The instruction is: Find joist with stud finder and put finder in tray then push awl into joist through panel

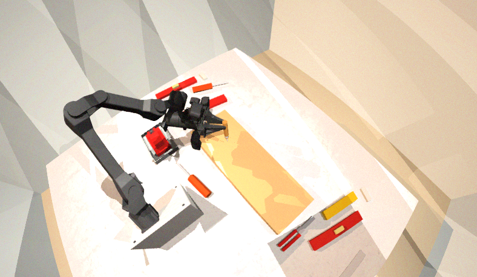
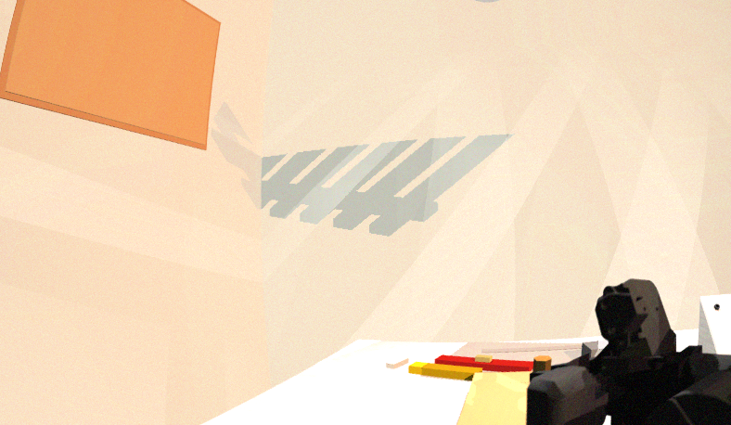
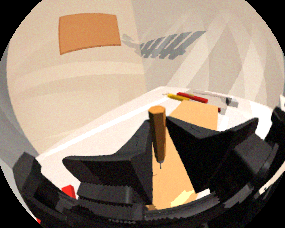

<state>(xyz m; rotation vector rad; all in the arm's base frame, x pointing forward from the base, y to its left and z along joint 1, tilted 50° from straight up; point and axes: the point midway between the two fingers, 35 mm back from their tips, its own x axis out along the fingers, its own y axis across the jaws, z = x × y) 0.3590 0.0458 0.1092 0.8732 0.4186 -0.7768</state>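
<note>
My gripper tip is 60 mm above the awl. From my gripper tip the other things lie so: yellow block 130 mm ahead, 480 mm to the right, 160 mm below; then red stud finder 210 mm behind, 240 mm to the left, 120 mm below.
</note>
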